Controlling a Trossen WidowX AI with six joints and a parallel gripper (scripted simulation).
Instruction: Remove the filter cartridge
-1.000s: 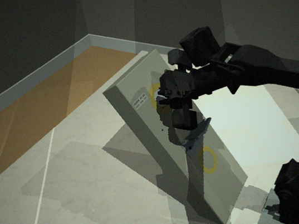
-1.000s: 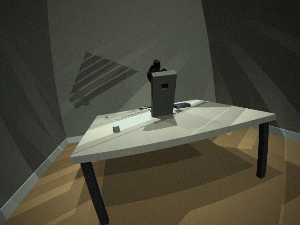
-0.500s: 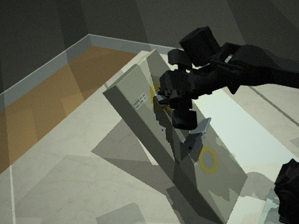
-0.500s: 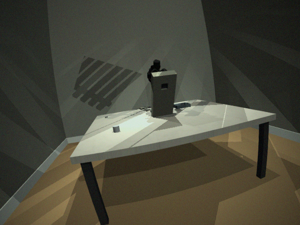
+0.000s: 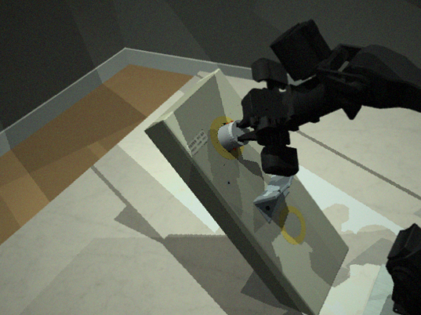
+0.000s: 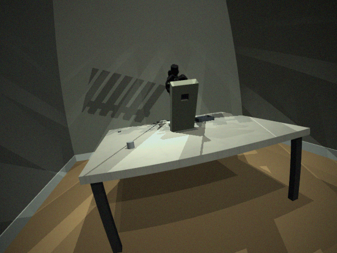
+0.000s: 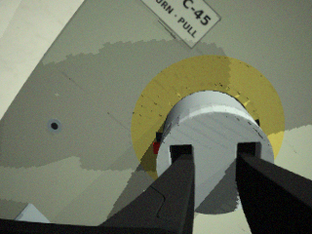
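The grey bracket is 6 cm behind my gripper tip, 1 cm to the left of it and 12 cm below it. The rest, counted from my gripper tip: round grey filter cartridge: 1 cm ahead, 1 cm below; then tray: 35 cm behind, 32 cm to the left, 29 cm below.
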